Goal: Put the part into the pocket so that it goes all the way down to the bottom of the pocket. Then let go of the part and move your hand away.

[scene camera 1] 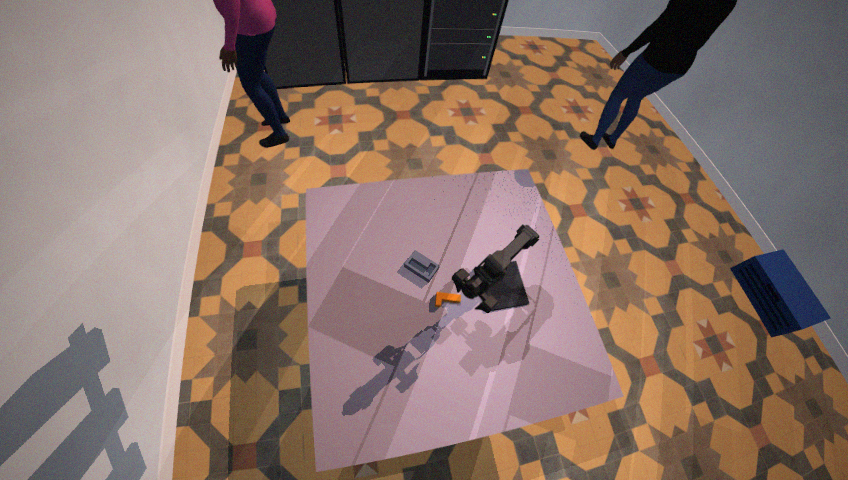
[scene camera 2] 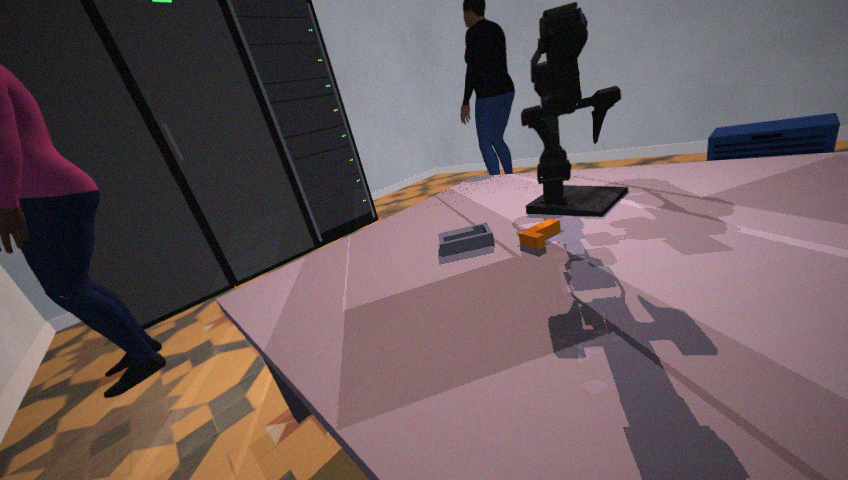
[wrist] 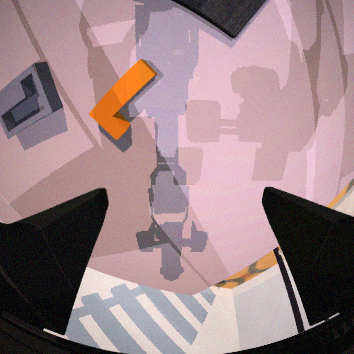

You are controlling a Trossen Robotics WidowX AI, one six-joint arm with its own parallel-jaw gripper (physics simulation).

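Places are measured from the arm's base along level axes (x back, y right, z up), in millimetres.
Pixels of known places: gripper, between the fingertips: [scene camera 1: 466, 300] [scene camera 2: 571, 148] [wrist: 186, 195]; arm's base, origin of its link: [scene camera 2: 553, 199].
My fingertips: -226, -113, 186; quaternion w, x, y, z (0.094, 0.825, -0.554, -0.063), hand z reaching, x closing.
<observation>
Ahead of a thing's pixels: the offset from my fingertips to its top centre, as dx, dy, dz. Level surfaces: height alone.
The orange L-shaped part {-15, +74, -179} [scene camera 1: 440, 299] [scene camera 2: 533, 235] [wrist: 103, 112] lies flat on the pink table, between the pocket block and the robot's base. The grey block {-65, +272, -173} [scene camera 1: 426, 275] [scene camera 2: 467, 245] [wrist: 49, 91] with an L-shaped pocket in its top stands apart from the part, at the left in the wrist view. The pocket holds no part. My gripper [wrist: 186, 195] is wide open and empty, high above the table. The part shows beyond the left fingertip in the wrist view.
The robot's dark base plate [scene camera 1: 512, 291] [scene camera 2: 577, 200] [wrist: 232, 25] sits on the pink table {dz -209} [scene camera 1: 357, 237] [scene camera 2: 416, 368] beside the part. Shadows of the arm fall across the table. Two people, dark cabinets [scene camera 1: 380, 41] and a blue box [scene camera 1: 791, 285] [scene camera 2: 773, 136] are beyond the table.
</observation>
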